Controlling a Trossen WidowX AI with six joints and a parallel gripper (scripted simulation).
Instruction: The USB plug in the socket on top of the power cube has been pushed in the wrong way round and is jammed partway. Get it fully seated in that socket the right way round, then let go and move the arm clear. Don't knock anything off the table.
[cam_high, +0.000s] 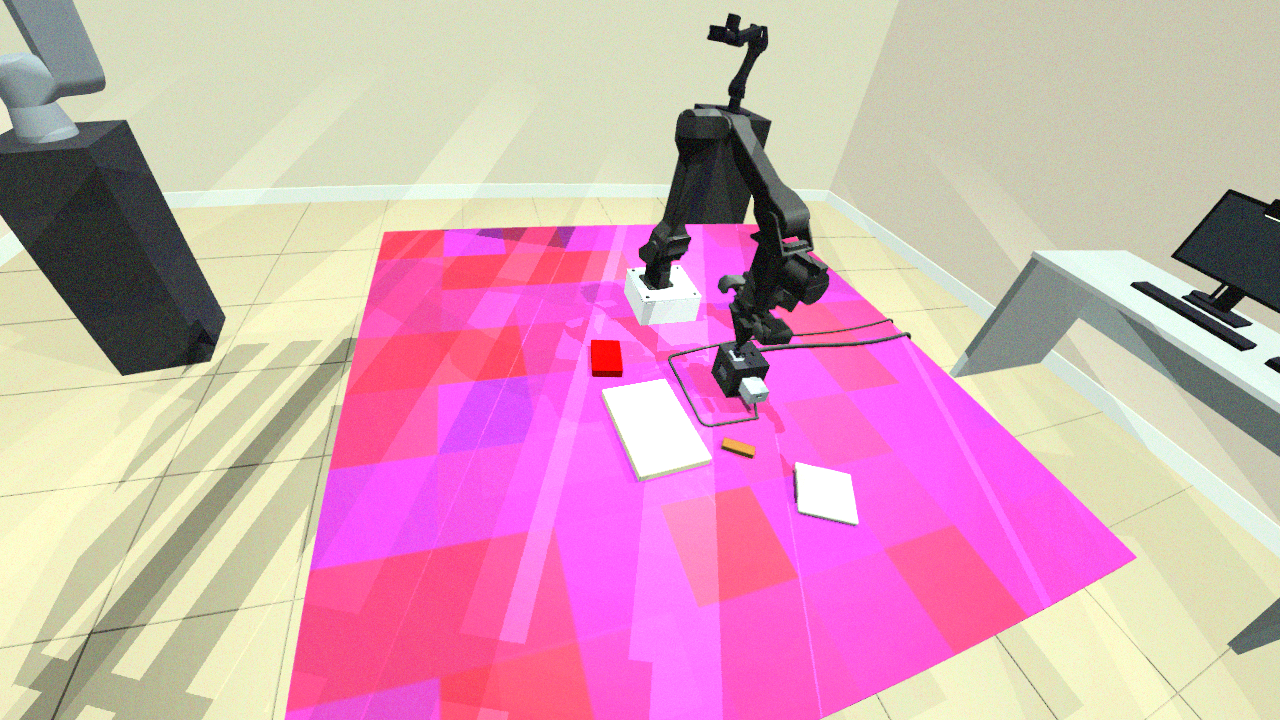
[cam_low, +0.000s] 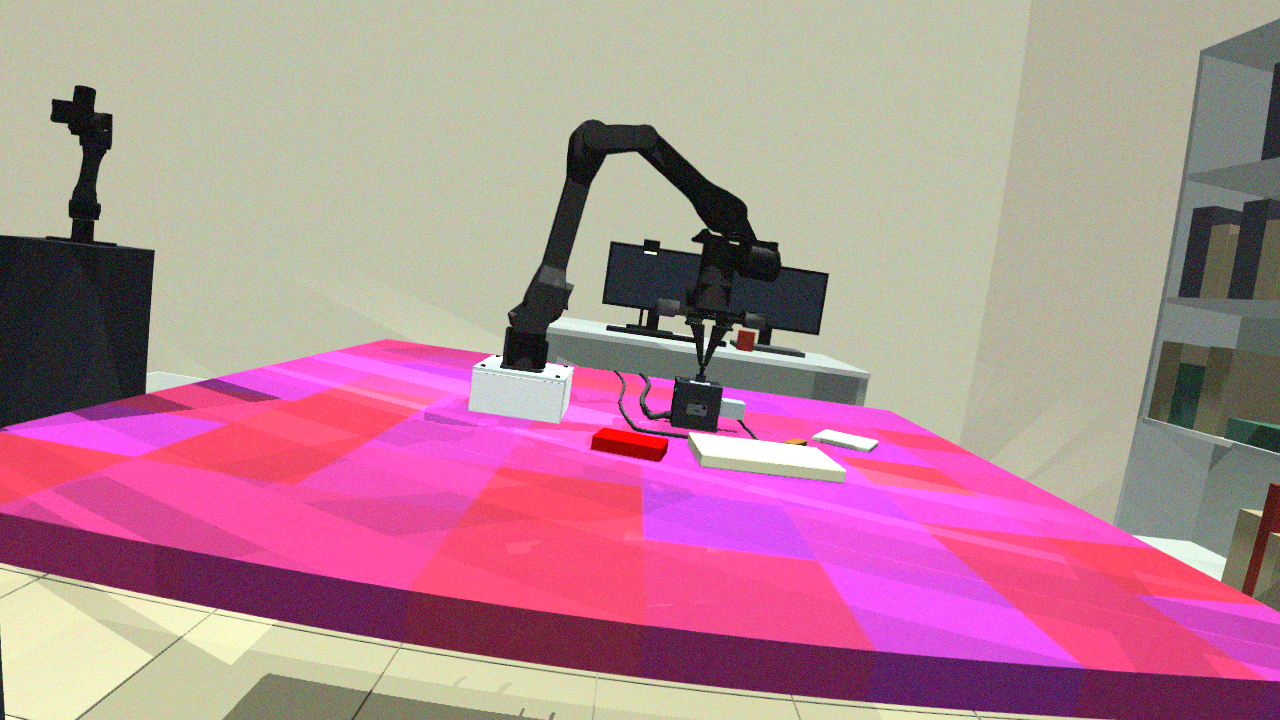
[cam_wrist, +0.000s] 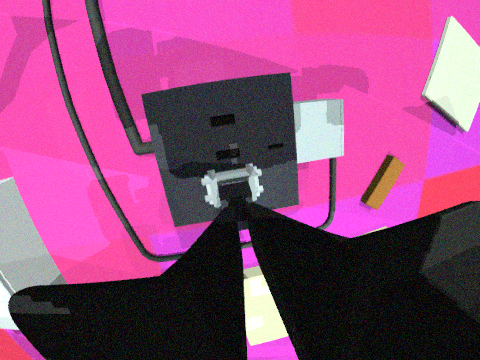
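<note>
My gripper tip is 2 cm above the USB plug. From my gripper tip the other things lie so: brown block (15 cm ahead, 7 cm to the right, 10 cm below); then cream book (6 cm ahead, 20 cm to the right, 10 cm below); then USB socket (4 cm below).
</note>
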